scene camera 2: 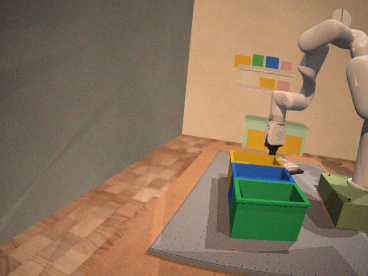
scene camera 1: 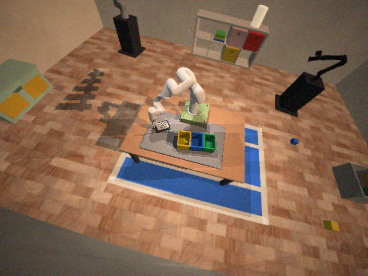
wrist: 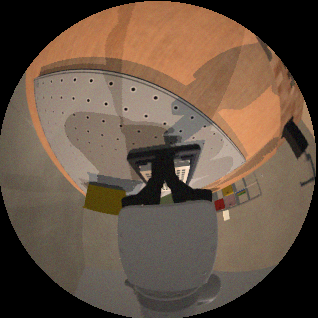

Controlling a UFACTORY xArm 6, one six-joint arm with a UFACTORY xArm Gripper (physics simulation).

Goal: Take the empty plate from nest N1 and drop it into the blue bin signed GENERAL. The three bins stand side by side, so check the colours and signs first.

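Places are measured from the arm's base along level axes (x ahead, y left, z up), in metres.
Pixels of known places: gripper, between the fingertips: [scene camera 1: 155, 127] [wrist: 162, 154]; arm's base, origin of its link: [scene camera 2: 363, 185] [scene camera 1: 192, 110].
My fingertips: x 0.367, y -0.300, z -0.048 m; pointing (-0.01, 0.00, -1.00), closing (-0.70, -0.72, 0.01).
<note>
For each thing: its top centre in the pictures, then the offset to it from my fingertips. Level surfaces: height alone.
- dark nest, centre of its top: [wrist: 167, 178] [scene camera 2: 282, 164] dx -0.058, dy +0.058, dz +0.003 m
- blue bin, centre of its top: [scene camera 2: 262, 171] [wrist: 110, 213] [scene camera 1: 197, 139] dx -0.005, dy +0.469, dz +0.085 m
- perforated grey mat, height of its surface: dz -0.015 m
- wooden table, height of its surface: dz -0.028 m
The light, gridded plate [scene camera 1: 161, 125] [scene camera 2: 290, 164] [wrist: 183, 172] sits in a dark nest [scene camera 2: 297, 172] [wrist: 136, 155] on the grey mat; no N1 label is readable. My gripper [scene camera 1: 155, 123] [scene camera 2: 272, 152] [wrist: 162, 154] is shut and empty. In the wrist view its black fingers cover the middle of the nest and part of the plate; any gap in height is hard to judge. The blue bin [scene camera 1: 196, 142] [scene camera 2: 261, 173] stands between the yellow bin [scene camera 1: 183, 140] [scene camera 2: 256, 159] [wrist: 104, 199] and the green bin [scene camera 1: 209, 143] [scene camera 2: 265, 220]. No signs on the bins are readable.
The perforated grey mat [scene camera 1: 210, 159] [scene camera 2: 185, 237] [wrist: 55, 107] lies on the wooden table [scene camera 1: 235, 140] [wrist: 165, 35]. The arm stands on a green base block [scene camera 1: 194, 119] [scene camera 2: 342, 212], behind the bins in scene camera 1. The three bins stand close side by side.
</note>
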